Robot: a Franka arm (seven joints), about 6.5 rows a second.
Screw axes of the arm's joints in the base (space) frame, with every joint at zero. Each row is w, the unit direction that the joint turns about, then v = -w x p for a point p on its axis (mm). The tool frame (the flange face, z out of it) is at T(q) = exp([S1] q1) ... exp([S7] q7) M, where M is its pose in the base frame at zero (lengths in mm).
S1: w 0 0 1 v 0.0 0.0 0.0
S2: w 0 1 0 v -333.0 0.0 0.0
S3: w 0 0 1 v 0.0 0.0 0.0
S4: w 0 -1 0 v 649.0 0.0 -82.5
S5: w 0 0 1 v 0.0 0.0 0.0
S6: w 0 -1 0 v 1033.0 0.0 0.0
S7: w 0 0 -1 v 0.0 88.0 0.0
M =
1 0 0 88.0
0 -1 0 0.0
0 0 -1 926.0
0 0 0 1
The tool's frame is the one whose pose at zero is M.
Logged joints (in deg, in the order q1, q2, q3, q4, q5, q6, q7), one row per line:
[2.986, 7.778, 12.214, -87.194, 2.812, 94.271, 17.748]
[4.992, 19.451, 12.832, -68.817, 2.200, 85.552, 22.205]
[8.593, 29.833, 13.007, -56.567, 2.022, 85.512, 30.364]
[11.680, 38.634, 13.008, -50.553, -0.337, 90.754, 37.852]
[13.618, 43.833, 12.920, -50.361, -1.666, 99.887, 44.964]
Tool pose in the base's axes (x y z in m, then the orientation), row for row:
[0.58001, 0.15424, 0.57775, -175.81, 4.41, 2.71]
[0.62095, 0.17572, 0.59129, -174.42, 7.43, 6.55]
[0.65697, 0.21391, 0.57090, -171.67, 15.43, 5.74]
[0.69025, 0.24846, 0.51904, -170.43, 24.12, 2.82]
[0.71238, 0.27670, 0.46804, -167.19, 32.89, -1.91]
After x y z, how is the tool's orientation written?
As a rotation vector, in degrees.
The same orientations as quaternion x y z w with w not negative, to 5 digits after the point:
[-0.99892, 0.02506, 0.01540, 0.03589]
[-0.99732, 0.04248, 0.03745, 0.04623]
[-0.99328, 0.08928, 0.03321, 0.06577]
[-0.98768, 0.13978, 0.01634, 0.06844]
[-0.97770, 0.19233, -0.01117, 0.08363]

